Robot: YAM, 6 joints.
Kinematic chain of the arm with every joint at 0, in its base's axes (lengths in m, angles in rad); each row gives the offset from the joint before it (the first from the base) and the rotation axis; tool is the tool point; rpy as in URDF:
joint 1: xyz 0 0 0.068 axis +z
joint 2: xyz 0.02 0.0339 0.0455 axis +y
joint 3: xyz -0.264 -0.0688 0 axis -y
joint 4: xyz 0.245 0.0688 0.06 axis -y
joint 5: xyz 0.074 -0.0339 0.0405 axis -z
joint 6: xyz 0.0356 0 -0.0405 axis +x
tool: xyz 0 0 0 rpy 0 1.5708 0
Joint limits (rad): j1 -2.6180..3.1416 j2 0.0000..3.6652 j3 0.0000..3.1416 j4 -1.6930..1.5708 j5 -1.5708..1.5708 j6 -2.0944..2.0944
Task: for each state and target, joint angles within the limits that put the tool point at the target. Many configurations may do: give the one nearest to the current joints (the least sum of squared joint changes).
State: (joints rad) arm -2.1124 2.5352 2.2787 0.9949 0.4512 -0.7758
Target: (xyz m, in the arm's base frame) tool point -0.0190 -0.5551 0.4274
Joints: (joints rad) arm -1.5906 2.5479 2.7013 0.5398 0.2268 -0.7758
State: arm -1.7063 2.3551 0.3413 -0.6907 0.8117 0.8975
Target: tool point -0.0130 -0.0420 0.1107
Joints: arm -1.3586 2.2165 0.2291 -1.4999 0.6504 0.8975
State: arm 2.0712 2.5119 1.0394 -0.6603 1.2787 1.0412
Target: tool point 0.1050 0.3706 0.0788
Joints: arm 1.3843 2.2415 1.3210 -0.6083 1.3179 1.0412
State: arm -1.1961 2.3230 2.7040 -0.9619 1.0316 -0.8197
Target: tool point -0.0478 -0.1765 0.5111
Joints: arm -1.6693 1.4259 2.1638 -1.6400 1.0132 -0.8197
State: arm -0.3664 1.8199 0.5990 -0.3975 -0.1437 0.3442
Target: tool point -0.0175 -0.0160 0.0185
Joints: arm -0.0981 2.5613 0.0482 -0.1623 0.5183 0.3442
